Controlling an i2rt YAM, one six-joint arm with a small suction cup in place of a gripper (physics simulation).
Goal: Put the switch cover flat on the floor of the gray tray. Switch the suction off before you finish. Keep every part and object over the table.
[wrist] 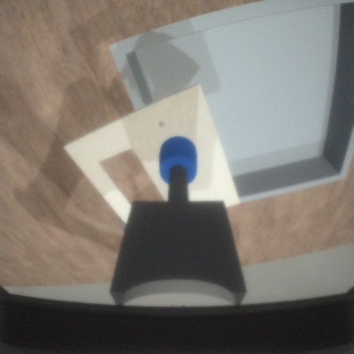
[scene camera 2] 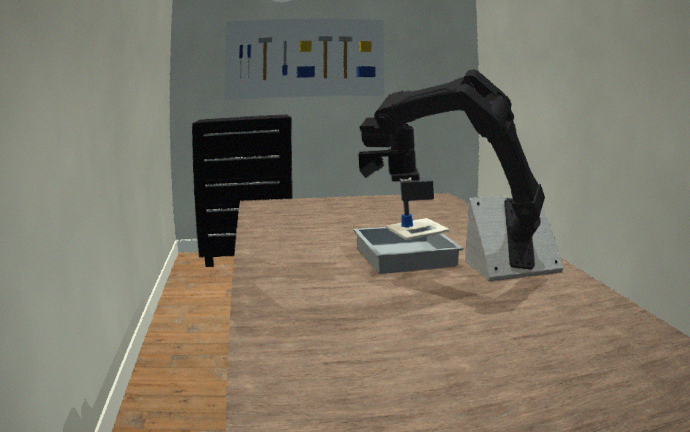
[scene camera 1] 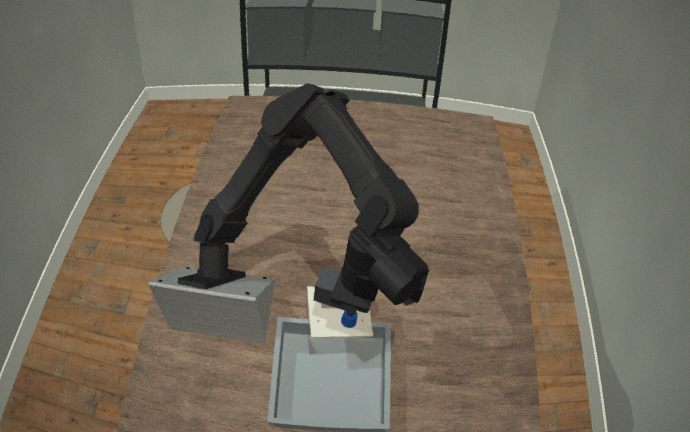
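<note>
The switch cover (scene camera 1: pixel 330 329) (scene camera 2: pixel 399 231) (wrist: pixel 190 115) is a thin cream plate with a rectangular opening and small screw holes. It hangs roughly level on my blue suction cup (scene camera 1: pixel 348 319) (scene camera 2: pixel 406 220) (wrist: pixel 178 160), which touches its top face away from the opening. The gray tray (scene camera 1: pixel 336 391) (scene camera 2: pixel 417 261) (wrist: pixel 280 75) is a shallow open box on the table. The cover is above the tray's back rim in scene camera 1, partly over the tray and partly outside it. Its shadow falls inside the tray. The cover's opening is partly hidden in scene camera 1.
The arm's gray mounting block (scene camera 1: pixel 218 315) (scene camera 2: pixel 483 244) stands on the table close to the tray. The brown wooden table (scene camera 1: pixel 458 356) (scene camera 2: pixel 407 346) carries both. A black drawer cabinet (scene camera 2: pixel 244 173) stands beyond the table's far end in scene camera 2.
</note>
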